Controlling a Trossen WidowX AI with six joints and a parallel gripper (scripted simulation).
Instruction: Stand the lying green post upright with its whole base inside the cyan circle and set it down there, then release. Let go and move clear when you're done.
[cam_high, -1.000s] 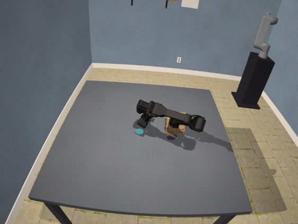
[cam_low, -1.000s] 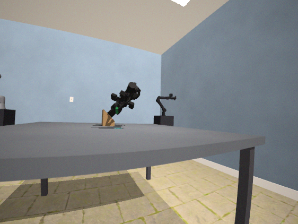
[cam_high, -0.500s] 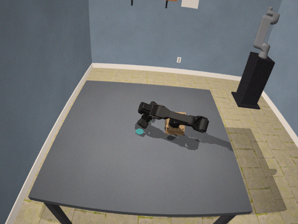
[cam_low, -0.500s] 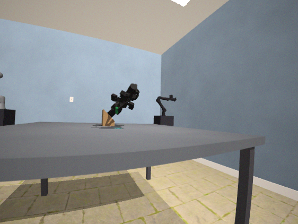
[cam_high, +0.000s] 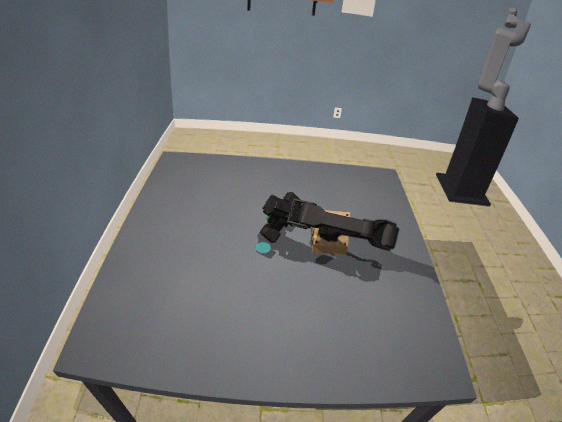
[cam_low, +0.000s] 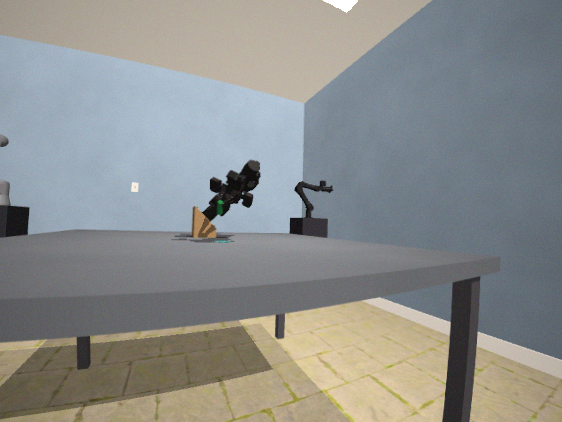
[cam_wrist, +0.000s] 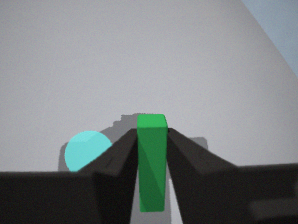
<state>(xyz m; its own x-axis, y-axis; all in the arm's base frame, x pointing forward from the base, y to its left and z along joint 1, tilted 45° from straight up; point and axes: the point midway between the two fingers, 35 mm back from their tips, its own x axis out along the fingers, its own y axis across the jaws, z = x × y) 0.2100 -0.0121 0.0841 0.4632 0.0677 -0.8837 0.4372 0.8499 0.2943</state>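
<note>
The green post is 2 cm to the right of my hand and 3 cm below it. Round my hand: cyan circle: 4 cm ahead, 1 cm to the right, 16 cm below.
</note>
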